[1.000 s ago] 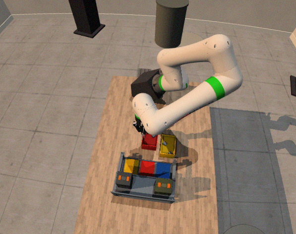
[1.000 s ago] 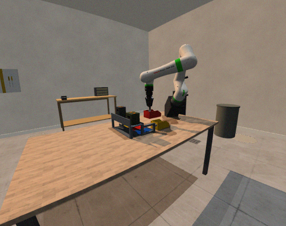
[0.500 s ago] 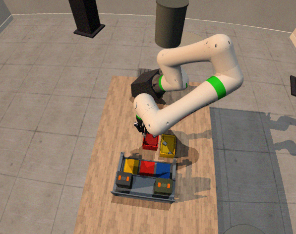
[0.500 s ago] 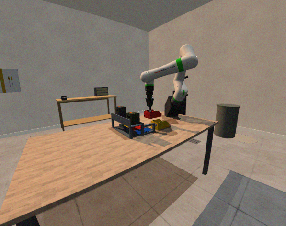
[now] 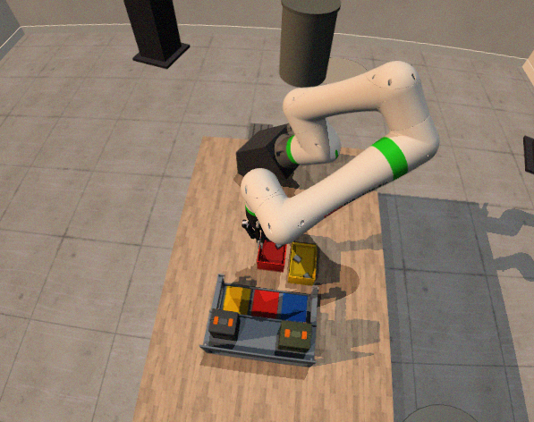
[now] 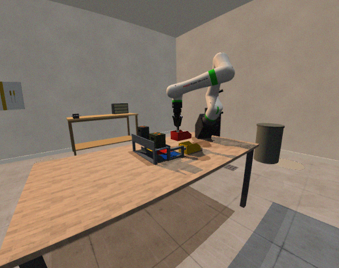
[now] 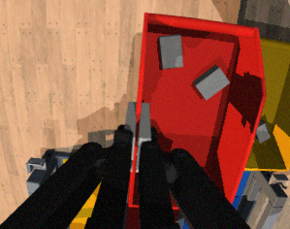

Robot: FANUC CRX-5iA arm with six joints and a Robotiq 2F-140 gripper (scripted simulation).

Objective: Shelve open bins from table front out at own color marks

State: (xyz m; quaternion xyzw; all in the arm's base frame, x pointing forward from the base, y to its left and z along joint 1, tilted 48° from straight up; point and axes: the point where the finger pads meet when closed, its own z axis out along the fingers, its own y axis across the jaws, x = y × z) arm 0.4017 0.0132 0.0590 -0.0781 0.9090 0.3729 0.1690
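The red bin is 50 mm to the left of my hand, 40 mm below it and 20 mm behind it. Also, from my hand: yellow bin 170 mm to the left, 120 mm below, 40 mm behind; then red mark 210 mm ahead, 160 mm below, 110 mm to the left; then yellow mark 240 mm ahead, 160 mm below.
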